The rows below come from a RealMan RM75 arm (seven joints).
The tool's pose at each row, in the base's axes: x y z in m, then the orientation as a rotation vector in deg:
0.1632 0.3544 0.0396 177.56 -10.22 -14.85
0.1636 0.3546 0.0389 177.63 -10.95 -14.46
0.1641 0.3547 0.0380 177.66 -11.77 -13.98
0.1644 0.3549 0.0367 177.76 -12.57 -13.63
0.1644 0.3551 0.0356 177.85 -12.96 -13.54
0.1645 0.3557 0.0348 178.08 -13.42 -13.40
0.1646 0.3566 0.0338 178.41 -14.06 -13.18
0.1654 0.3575 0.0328 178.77 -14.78 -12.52
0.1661 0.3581 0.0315 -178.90 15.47 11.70
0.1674 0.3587 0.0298 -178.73 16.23 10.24
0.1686 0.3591 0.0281 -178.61 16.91 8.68
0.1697 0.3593 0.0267 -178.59 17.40 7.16
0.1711 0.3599 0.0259 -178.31 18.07 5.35
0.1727 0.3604 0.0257 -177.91 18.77 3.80
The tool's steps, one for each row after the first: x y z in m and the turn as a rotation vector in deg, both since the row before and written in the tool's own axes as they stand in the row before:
0.0005 -0.0003 0.0006 0.13 0.24 0.46
0.0006 -0.0002 0.0008 0.10 0.30 0.52
0.0005 -0.0003 0.0012 0.18 0.21 0.50
0.0001 -0.0002 0.0011 0.13 0.05 0.24
0.0001 -0.0006 0.0008 0.28 0.08 0.26
0.0001 -0.0009 0.0010 0.40 0.13 0.36
0.0008 -0.0010 0.0009 0.43 0.40 0.41
0.0008 -0.0007 0.0012 0.31 0.50 0.41
0.0014 -0.0008 0.0015 0.30 0.90 0.48
0.0013 -0.0006 0.0016 0.25 0.97 0.43
0.0012 -0.0004 0.0013 0.15 0.96 0.31
0.0013 -0.0009 0.0007 0.40 1.12 0.43
0.0015 -0.0008 0.0001 0.48 0.95 0.45

